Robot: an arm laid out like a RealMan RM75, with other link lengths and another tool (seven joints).
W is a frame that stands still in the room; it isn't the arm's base.
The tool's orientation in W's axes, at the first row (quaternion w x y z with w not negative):
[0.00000, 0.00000, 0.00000, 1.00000]
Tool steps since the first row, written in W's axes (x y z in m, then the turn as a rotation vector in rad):
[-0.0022, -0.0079, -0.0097, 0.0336, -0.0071, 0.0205]
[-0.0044, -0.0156, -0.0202, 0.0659, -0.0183, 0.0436]
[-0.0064, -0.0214, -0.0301, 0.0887, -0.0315, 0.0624]
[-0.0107, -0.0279, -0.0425, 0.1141, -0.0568, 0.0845]
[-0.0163, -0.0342, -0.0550, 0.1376, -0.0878, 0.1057]
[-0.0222, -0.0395, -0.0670, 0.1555, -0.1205, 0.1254]
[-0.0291, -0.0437, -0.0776, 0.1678, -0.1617, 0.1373]
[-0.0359, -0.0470, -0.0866, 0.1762, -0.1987, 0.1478]
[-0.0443, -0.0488, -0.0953, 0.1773, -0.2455, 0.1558]
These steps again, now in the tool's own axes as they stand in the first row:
[0.0022, 0.0079, -0.0097, -0.0336, 0.0071, 0.0205]
[0.0044, 0.0156, -0.0202, -0.0659, 0.0183, 0.0436]
[0.0064, 0.0214, -0.0301, -0.0887, 0.0315, 0.0624]
[0.0107, 0.0279, -0.0425, -0.1141, 0.0568, 0.0845]
[0.0163, 0.0342, -0.0550, -0.1376, 0.0878, 0.1057]
[0.0222, 0.0395, -0.0670, -0.1555, 0.1205, 0.1254]
[0.0291, 0.0437, -0.0776, -0.1678, 0.1617, 0.1373]
[0.0359, 0.0470, -0.0866, -0.1762, 0.1987, 0.1478]
[0.0443, 0.0488, -0.0953, -0.1773, 0.2455, 0.1558]

